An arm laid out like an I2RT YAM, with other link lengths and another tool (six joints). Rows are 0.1 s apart.
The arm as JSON. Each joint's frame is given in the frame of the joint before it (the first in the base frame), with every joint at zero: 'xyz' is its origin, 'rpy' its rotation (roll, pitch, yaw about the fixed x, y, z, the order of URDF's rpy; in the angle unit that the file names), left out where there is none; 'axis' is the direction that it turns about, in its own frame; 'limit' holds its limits. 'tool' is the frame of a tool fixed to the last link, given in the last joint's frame.
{
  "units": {
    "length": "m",
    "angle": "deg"
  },
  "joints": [
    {
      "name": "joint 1",
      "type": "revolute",
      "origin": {
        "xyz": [
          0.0,
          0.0,
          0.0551
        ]
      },
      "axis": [
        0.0,
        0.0,
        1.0
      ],
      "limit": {
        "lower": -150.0,
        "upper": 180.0
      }
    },
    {
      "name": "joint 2",
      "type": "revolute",
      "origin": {
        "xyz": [
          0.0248,
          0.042,
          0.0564
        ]
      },
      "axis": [
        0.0,
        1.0,
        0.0
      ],
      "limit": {
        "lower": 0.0,
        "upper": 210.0
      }
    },
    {
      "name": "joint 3",
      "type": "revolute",
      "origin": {
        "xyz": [
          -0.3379,
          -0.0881,
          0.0
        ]
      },
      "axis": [
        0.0,
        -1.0,
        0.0
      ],
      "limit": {
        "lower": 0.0,
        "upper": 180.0
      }
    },
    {
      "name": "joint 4",
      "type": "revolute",
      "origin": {
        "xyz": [
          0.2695,
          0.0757,
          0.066
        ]
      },
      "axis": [
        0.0,
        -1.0,
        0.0
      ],
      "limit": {
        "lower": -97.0,
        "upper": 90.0
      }
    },
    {
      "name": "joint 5",
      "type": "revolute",
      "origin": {
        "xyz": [
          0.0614,
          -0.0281,
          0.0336
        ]
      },
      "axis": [
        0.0,
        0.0,
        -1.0
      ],
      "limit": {
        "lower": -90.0,
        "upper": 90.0
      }
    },
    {
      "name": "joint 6",
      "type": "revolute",
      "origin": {
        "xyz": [
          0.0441,
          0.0,
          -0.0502
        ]
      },
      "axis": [
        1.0,
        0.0,
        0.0
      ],
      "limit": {
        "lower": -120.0,
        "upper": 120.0
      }
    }
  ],
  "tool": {
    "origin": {
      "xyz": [
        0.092,
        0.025,
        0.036
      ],
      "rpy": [
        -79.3,
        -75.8,
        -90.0
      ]
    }
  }
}
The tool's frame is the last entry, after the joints.
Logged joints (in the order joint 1, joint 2, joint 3, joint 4, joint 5, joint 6), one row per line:
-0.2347 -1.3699 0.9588 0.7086 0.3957 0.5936
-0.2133 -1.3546 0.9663 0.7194 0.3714 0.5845
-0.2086 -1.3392 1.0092 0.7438 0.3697 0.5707
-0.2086 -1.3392 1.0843 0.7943 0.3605 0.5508
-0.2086 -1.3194 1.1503 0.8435 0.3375 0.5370
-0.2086 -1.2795 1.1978 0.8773 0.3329 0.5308
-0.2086 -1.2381 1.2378 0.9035 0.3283 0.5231
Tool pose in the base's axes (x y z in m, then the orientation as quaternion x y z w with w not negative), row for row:
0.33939 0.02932 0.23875 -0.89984 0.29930 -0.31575 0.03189
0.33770 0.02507 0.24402 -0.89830 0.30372 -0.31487 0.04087
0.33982 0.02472 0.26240 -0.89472 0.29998 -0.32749 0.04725
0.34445 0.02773 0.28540 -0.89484 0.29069 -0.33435 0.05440
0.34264 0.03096 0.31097 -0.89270 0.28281 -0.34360 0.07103
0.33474 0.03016 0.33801 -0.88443 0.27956 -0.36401 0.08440
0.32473 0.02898 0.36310 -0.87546 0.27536 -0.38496 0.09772
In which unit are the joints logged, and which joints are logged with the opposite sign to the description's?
The joints are logged in radians. Opposite sign: joint 1, joint 2, joint 4.
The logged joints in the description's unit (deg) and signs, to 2 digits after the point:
13.45 78.49 54.94 -40.60 22.67 34.01
12.22 77.61 55.36 -41.22 21.28 33.49
11.95 76.73 57.82 -42.62 21.18 32.70
11.95 76.73 62.13 -45.51 20.66 31.56
11.95 75.60 65.91 -48.33 19.34 30.77
11.95 73.31 68.63 -50.27 19.07 30.41
11.95 70.94 70.92 -51.77 18.81 29.97

